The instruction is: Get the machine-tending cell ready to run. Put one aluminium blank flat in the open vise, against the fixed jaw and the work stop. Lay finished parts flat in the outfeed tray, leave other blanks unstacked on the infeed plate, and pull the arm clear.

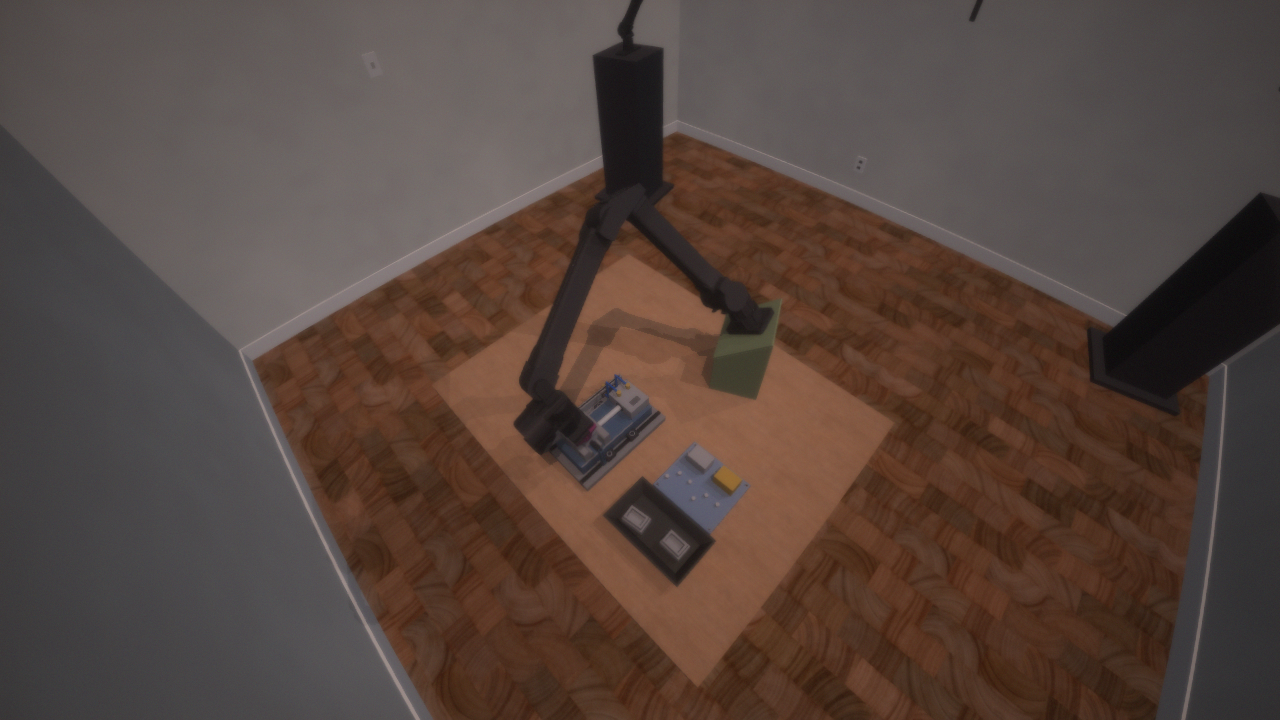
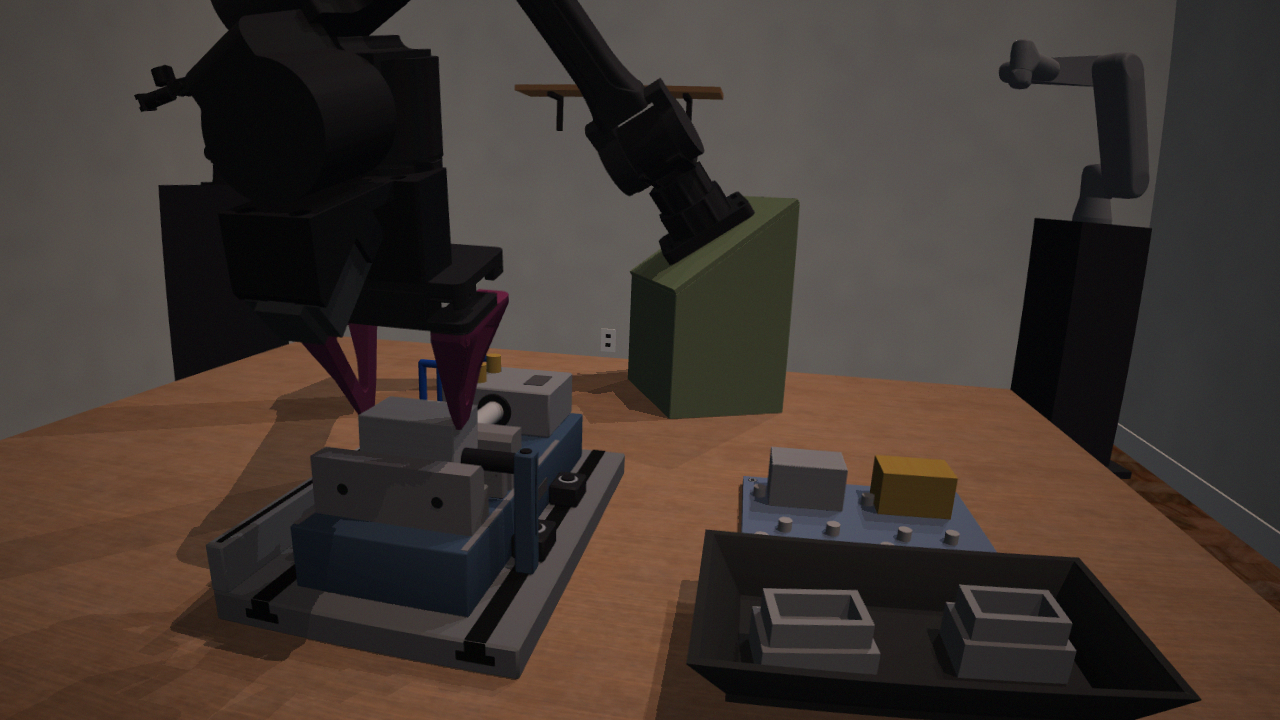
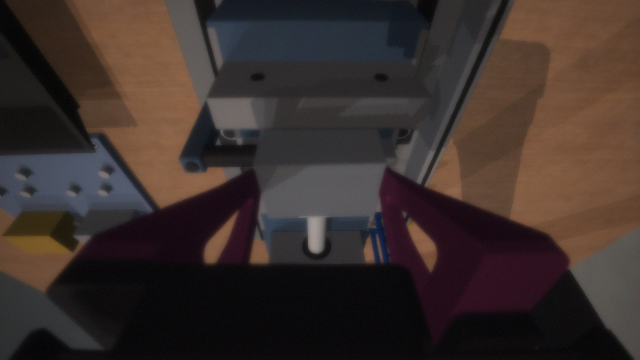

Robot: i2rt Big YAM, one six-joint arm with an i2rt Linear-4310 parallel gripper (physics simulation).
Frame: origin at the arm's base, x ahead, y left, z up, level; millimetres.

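Seen in the pictures: gripper, fingertip midpoint: (image 1: 580, 432) (image 2: 413, 418) (image 3: 319, 179); arm's base, origin of the base link: (image 1: 751, 323) (image 2: 708, 232).
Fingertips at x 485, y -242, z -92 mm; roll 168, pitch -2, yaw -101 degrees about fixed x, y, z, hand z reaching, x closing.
Note:
Offsets run from my fingertips to a thing's top centre. "*": to the spot under its first point.
My gripper (image 2: 411, 419) (image 3: 319, 179) is shut on a grey aluminium blank {8 mm back, 1 mm left, 4 mm up} (image 2: 402, 433) (image 3: 322, 192) in the vise {76 mm back, 11 mm left, 14 mm down} (image 2: 384, 559) (image 3: 320, 42). The blank looks level, meets the fixed jaw (image 2: 393, 492) (image 3: 320, 114) and stands above its top. Its side meets or nearly meets the black work stop {4 mm ahead, 46 mm left, 17 mm down} (image 2: 487, 460) (image 3: 230, 156). Its underside is hidden. Two finished parts {* 90 mm ahead, 224 mm left, 80 mm down} (image 1: 636, 517) (image 2: 819, 631) lie apart in the dark outfeed tray (image 1: 656, 530) (image 2: 930, 691). Another grey blank {132 mm back, 283 mm left, 70 mm down} (image 1: 700, 458) (image 2: 807, 480) (image 3: 107, 222) sits unstacked on the blue infeed plate {78 mm back, 318 mm left, 105 mm down} (image 1: 684, 488) (image 3: 55, 175).
A yellow block {114 mm back, 370 mm left, 70 mm down} (image 1: 726, 480) (image 2: 913, 489) (image 3: 42, 230) sits beside the grey blank on the infeed plate. Blue tubing {* 162 mm back, 30 mm right, 8 mm down} (image 2: 427, 365) (image 3: 382, 240) rises by the vise's rear block {167 mm back, 37 mm left, 18 mm down} (image 2: 546, 402). A green sloped block (image 1: 742, 358) (image 2: 716, 340) carries the arm's base.

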